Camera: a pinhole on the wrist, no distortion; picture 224 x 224 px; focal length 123.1 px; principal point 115.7 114.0 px. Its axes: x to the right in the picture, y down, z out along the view. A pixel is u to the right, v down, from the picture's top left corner.
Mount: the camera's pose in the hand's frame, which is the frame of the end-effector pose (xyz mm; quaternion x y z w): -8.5 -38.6 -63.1 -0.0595 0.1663 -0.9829 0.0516
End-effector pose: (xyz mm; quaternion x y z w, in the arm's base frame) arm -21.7 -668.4 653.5 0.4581 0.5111 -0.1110 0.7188
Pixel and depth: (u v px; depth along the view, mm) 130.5 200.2 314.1
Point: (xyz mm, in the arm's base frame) -132.8 -983.8 459.9
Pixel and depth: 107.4 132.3 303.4
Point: 22.7 -906.5 522.6
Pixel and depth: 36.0 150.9 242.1
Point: 36.6 -799.1 416.0
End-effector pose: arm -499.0 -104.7 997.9 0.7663 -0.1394 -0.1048 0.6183
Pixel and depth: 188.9 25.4 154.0
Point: -623.9 -192.7 974.6
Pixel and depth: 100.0 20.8 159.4
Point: -521.0 -232.1 997.1
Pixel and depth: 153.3 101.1 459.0
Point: -701.9 -407.9 758.1
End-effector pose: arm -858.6 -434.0 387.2 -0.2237 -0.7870 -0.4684 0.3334
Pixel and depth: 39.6 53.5 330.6
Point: -1077.4 -161.2 476.2
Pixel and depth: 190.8 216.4 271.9
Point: -1059.1 -486.0 45.1
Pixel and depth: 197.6 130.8 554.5
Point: -1029.0 -183.6 -181.6
